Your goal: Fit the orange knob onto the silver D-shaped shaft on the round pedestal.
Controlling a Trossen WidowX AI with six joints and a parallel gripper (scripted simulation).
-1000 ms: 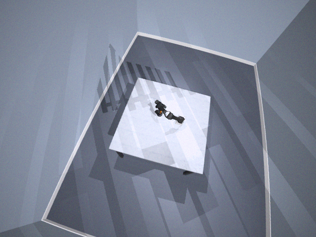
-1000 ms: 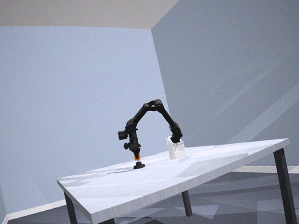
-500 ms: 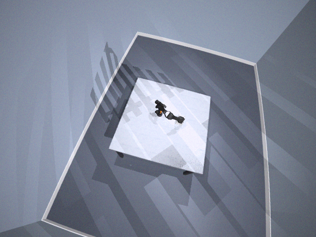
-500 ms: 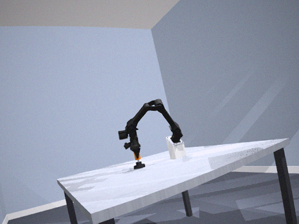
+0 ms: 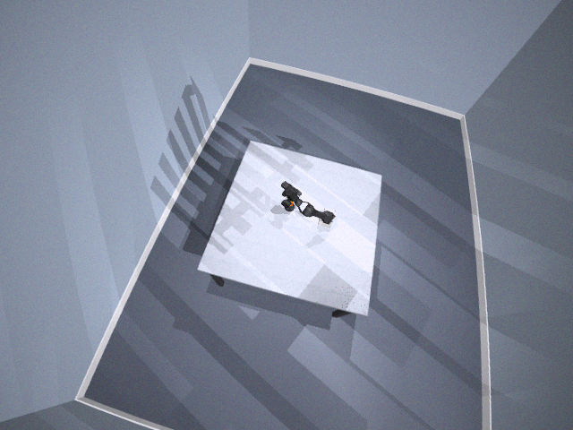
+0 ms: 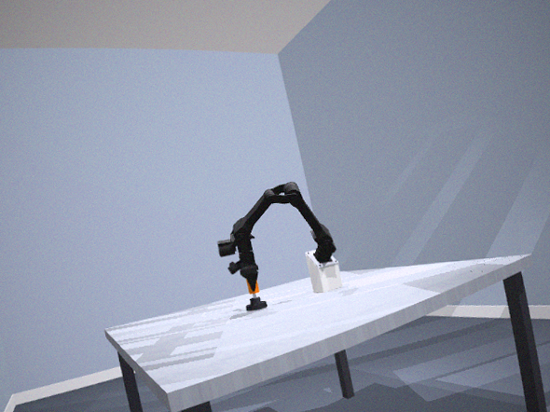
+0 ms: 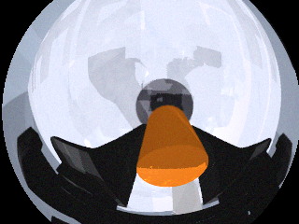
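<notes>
My gripper tip is now 40 mm above the pedestal. The rest, counted from my gripper tip: orange knob 30 mm above.
</notes>
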